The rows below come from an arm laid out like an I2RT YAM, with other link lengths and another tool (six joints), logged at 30 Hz.
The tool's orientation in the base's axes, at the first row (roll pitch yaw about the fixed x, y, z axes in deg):
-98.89, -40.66, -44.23
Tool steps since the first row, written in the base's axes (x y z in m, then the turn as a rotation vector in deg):
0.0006, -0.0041, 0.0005, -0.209, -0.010, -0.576
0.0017, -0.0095, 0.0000, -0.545, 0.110, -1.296
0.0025, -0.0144, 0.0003, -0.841, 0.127, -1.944
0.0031, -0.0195, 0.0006, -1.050, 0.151, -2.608
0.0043, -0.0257, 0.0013, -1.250, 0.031, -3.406
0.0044, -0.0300, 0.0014, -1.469, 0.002, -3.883
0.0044, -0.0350, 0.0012, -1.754, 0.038, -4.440
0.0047, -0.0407, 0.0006, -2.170, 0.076, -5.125
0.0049, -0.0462, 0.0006, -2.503, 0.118, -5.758
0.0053, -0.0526, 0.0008, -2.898, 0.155, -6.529
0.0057, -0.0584, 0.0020, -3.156, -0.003, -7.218
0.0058, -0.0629, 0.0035, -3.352, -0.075, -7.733
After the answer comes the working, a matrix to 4 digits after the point.
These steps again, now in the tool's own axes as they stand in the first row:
0.0028, 0.0021, -0.0022, -0.484, 0.363, -0.098
0.0060, 0.0059, -0.0048, -1.199, 0.717, -0.193
0.0092, 0.0087, -0.0073, -1.791, 1.089, -0.331
0.0124, 0.0116, -0.0101, -2.350, 1.499, -0.397
0.0168, 0.0149, -0.0133, -2.915, 2.094, -0.533
0.0192, 0.0173, -0.0159, -3.330, 2.390, -0.662
0.0217, 0.0202, -0.0191, -3.866, 2.686, -0.791
0.0245, 0.0240, -0.0224, -4.559, 3.031, -1.003
0.0275, 0.0271, -0.0258, -5.175, 3.365, -1.155
0.0312, 0.0307, -0.0296, -5.911, 3.782, -1.342
0.0353, 0.0332, -0.0331, -6.417, 4.296, -1.558
0.0387, 0.0346, -0.0361, -6.821, 4.653, -1.693

The tool's axes in the first row as the columns of a matrix, in the base's axes (rounded; the answer above uses it unrounded):
0.5436, 0.3535, 0.7613
-0.5291, -0.5598, 0.6377
0.6516, -0.7495, -0.1172

